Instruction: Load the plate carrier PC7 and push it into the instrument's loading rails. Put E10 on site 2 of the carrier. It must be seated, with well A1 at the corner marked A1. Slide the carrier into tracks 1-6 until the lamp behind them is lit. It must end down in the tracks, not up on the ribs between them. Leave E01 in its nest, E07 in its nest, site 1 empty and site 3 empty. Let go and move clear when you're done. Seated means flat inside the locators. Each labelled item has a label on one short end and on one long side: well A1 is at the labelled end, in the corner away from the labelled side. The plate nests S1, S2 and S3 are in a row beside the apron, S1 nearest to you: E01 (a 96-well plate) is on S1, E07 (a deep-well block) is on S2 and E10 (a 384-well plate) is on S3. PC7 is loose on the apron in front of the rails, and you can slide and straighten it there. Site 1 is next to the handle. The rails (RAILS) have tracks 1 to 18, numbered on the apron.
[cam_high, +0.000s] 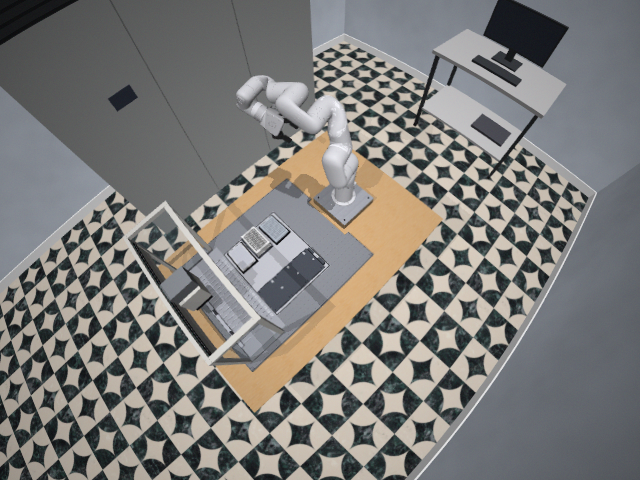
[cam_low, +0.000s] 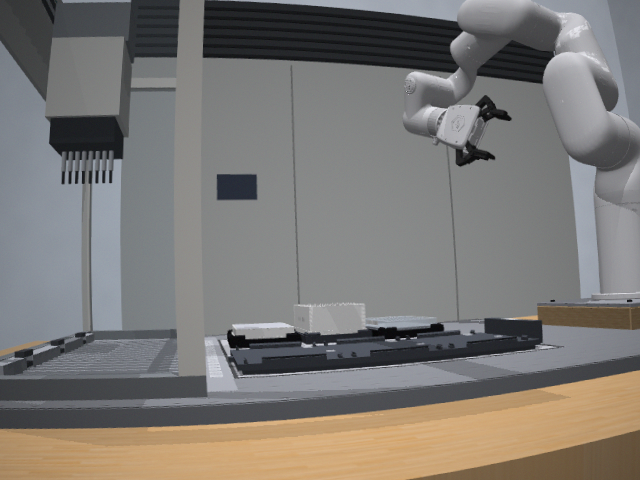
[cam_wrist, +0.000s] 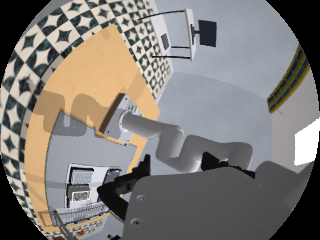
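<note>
The black plate nest is 530 mm ahead of my hand, 40 mm to the left of it and 370 mm below it. From my hand the other things lie so: carrier PC7: 470 mm ahead, 310 mm to the left, 360 mm below; then plate E01: 320 mm ahead, 80 mm to the left, 360 mm below; then instrument frame post: 700 mm ahead, 420 mm to the left, 130 mm below.
</note>
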